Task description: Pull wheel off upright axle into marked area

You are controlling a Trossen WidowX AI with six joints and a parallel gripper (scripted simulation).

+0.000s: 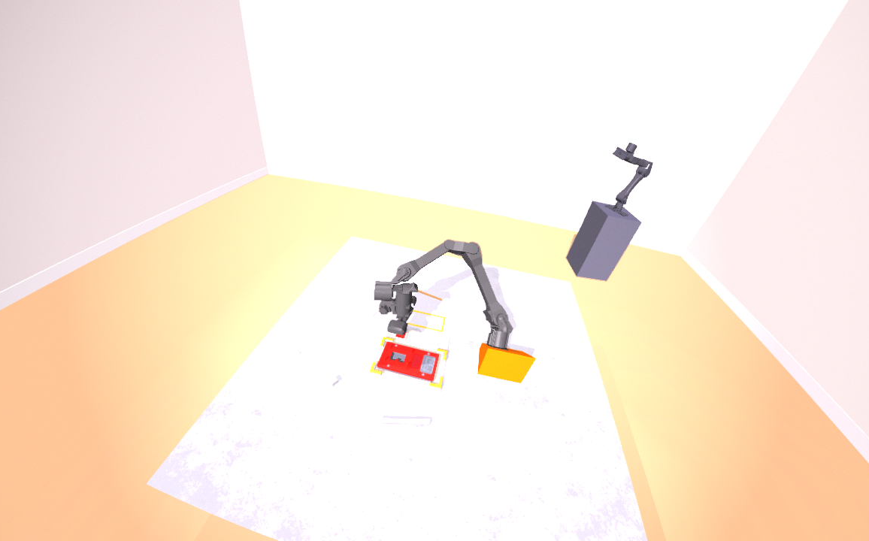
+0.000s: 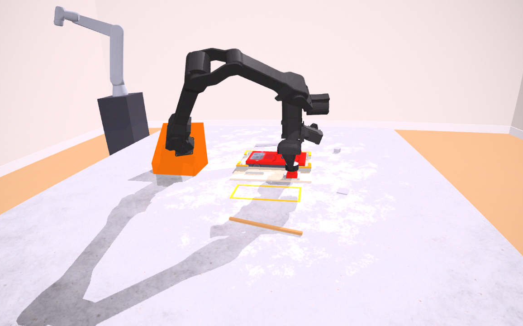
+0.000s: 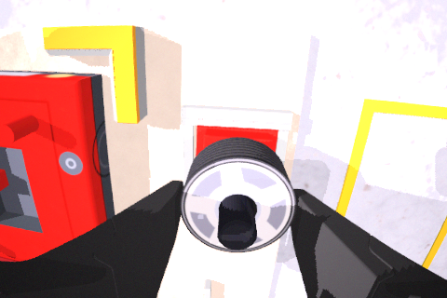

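Right now the wheel is right at my gripper tip. Also, from my gripper tip: wooden stick (260 mm to the right, 70 mm behind, 30 mm below).
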